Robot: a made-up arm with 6 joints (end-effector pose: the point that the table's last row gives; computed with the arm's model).
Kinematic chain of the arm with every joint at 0, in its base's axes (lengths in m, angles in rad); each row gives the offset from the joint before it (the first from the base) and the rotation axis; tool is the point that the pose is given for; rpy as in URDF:
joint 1: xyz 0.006 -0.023 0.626 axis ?
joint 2: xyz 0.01 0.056 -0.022 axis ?
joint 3: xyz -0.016 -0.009 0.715 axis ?
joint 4: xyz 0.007 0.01 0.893 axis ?
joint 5: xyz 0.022 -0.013 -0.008 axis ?
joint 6: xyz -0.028 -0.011 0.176 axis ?
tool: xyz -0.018 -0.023 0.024 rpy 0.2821 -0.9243 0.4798
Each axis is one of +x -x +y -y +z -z.
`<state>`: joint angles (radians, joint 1 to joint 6).
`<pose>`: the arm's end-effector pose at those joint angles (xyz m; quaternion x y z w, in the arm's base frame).
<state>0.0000 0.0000 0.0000 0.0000 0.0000 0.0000</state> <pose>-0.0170 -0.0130 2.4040 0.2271 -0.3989 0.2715 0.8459</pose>
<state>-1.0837 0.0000 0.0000 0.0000 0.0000 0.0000</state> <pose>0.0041 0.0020 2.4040 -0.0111 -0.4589 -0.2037 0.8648</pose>
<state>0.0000 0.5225 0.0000 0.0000 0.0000 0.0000</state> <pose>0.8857 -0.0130 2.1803 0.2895 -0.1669 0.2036 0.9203</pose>
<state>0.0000 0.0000 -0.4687 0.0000 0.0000 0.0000</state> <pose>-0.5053 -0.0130 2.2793 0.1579 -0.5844 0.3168 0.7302</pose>
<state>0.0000 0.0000 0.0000 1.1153 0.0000 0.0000</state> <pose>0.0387 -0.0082 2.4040 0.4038 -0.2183 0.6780 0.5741</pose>
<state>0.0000 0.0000 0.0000 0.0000 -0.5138 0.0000</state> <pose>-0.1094 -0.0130 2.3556 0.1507 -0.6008 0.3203 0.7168</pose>
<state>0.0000 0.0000 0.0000 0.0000 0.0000 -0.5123</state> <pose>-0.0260 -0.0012 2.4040 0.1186 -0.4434 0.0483 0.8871</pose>
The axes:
joint 1: +z
joint 2: +y
joint 3: +y
joint 4: +z
joint 5: +y
joint 6: +z

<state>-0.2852 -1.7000 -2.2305 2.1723 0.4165 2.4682</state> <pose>0.1321 0.0983 -0.2299 -0.3595 0.4589 -0.0575 0.8105</pose>
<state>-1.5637 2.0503 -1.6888 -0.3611 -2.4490 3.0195</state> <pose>0.1011 -0.8489 0.9988 -0.0421 0.6435 0.4159 0.6412</pose>
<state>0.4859 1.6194 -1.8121 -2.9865 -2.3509 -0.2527</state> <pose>0.5478 0.3890 1.2961 -0.9435 -0.2480 0.0318 0.2177</pose>
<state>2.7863 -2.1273 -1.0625 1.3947 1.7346 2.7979</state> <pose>0.4750 -0.4871 -0.6445 0.2994 0.0215 -0.7407 0.6010</pose>
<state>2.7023 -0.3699 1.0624 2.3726 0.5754 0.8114</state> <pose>-0.4196 -0.0132 2.1080 0.2473 -0.6012 0.1360 0.7476</pose>
